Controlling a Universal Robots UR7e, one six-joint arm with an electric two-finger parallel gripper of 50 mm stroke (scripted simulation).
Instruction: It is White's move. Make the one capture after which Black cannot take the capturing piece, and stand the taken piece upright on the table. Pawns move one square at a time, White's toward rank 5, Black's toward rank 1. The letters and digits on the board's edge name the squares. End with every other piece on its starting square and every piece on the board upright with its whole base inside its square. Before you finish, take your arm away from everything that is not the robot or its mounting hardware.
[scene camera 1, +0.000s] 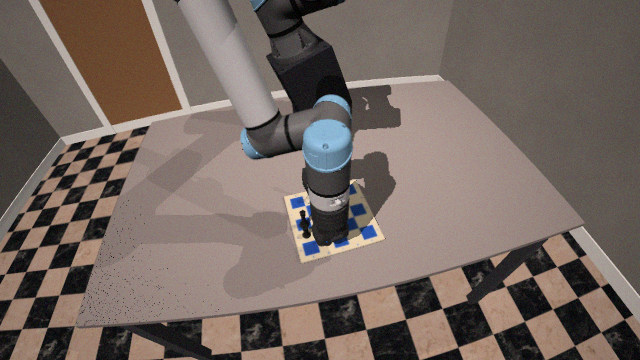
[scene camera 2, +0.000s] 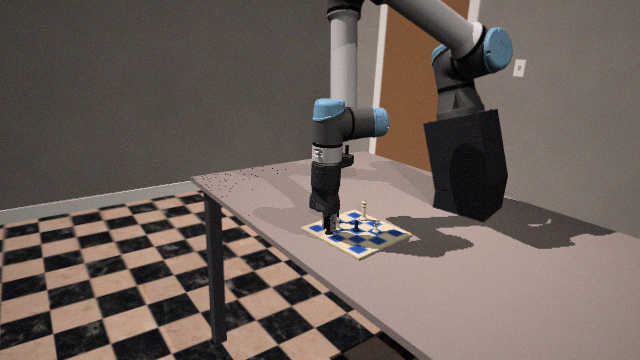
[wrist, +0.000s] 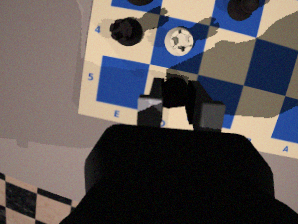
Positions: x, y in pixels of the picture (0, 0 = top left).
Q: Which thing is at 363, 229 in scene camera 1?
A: A blue-and-cream chessboard.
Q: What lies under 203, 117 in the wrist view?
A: My gripper.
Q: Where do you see a blue-and-cream chessboard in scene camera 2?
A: At 359, 245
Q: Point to a blue-and-cream chessboard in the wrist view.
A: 240, 63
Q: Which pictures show my gripper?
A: Scene camera 1, scene camera 2 and the wrist view: all of them.
